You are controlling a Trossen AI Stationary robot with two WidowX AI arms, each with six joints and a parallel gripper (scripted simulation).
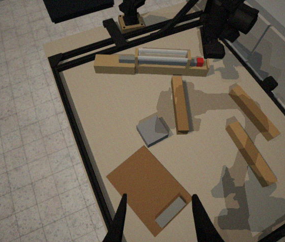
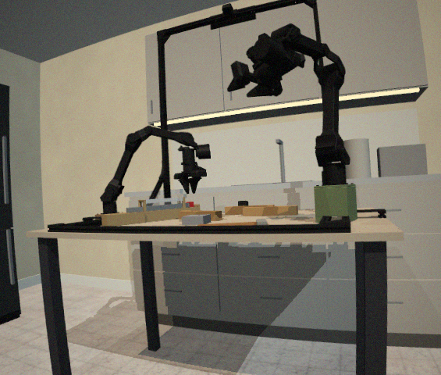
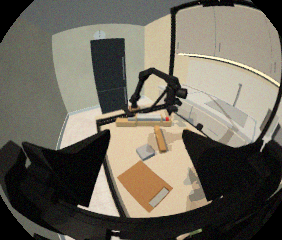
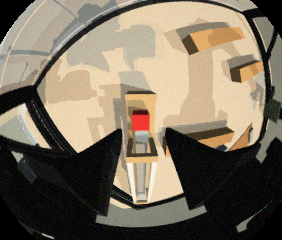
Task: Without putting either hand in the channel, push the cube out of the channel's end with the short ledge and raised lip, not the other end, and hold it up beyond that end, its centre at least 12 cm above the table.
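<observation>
The red cube lies 10 mm ahead of my right hand and 80 mm below it. Also, from my right hand: grey block 260 mm ahead, 210 mm to the left, 130 mm below.
</observation>
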